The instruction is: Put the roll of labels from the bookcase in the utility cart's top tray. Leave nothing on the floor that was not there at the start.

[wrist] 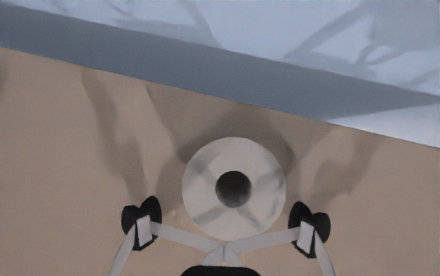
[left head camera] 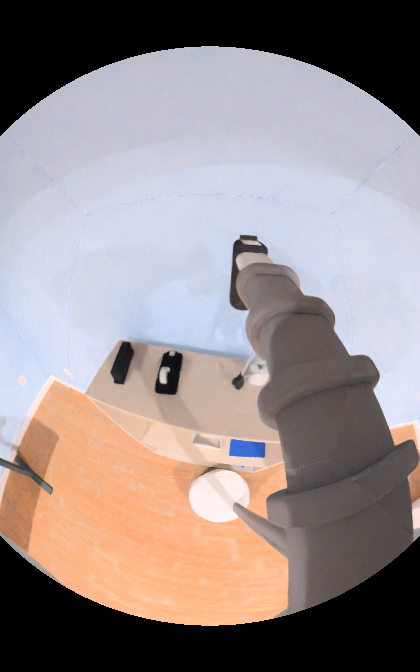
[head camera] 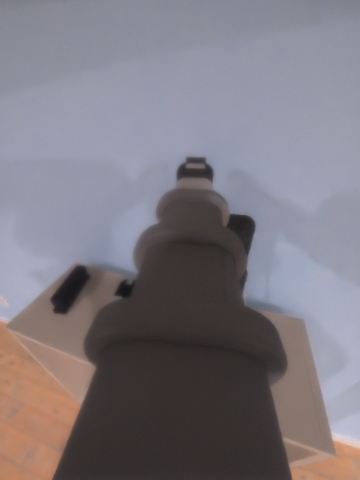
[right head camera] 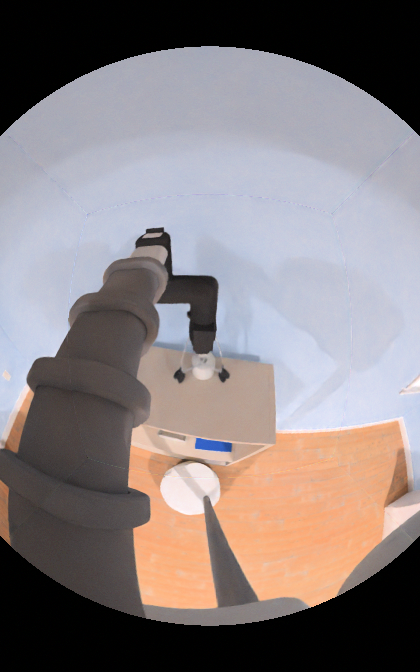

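Places are measured from the robot's base along level axes (x right, y back, z down), in millimetres.
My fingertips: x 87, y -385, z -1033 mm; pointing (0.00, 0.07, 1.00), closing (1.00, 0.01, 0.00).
Ahead of a thing's pixels: the offset from my fingertips to its middle. "spot": to the spot under its first point.
The white roll of labels {spot: dy -22, dx -9, dz -59 mm} (wrist: 210, 210) (right head camera: 203, 371) (left head camera: 258, 378) stands upright on top of the pale bookcase (right head camera: 240, 400) (left head camera: 215, 405) (head camera: 295, 380), with its dark core hole facing up in the wrist view. My gripper (wrist: 224, 216) (right head camera: 202, 375) is open and points down over the bookcase top. In the wrist view its two black fingertips stand apart, one to the left and one to the right of the roll, with free space on both sides; the roll lies mostly beyond the line between them. The arm hides part of the bookcase. The utility cart cannot be made out.
A black box-shaped item {dy -77, dx -456, dz -26 mm} (head camera: 70, 290) (left head camera: 122, 363) and a black item with white parts (left head camera: 161, 385) stand on the bookcase's left part. A blue item (left head camera: 247, 448) (right head camera: 213, 444) sits in a lower compartment. A round white stool-like thing (left head camera: 215, 495) (right head camera: 185, 490) stands in front. The wall is close behind.
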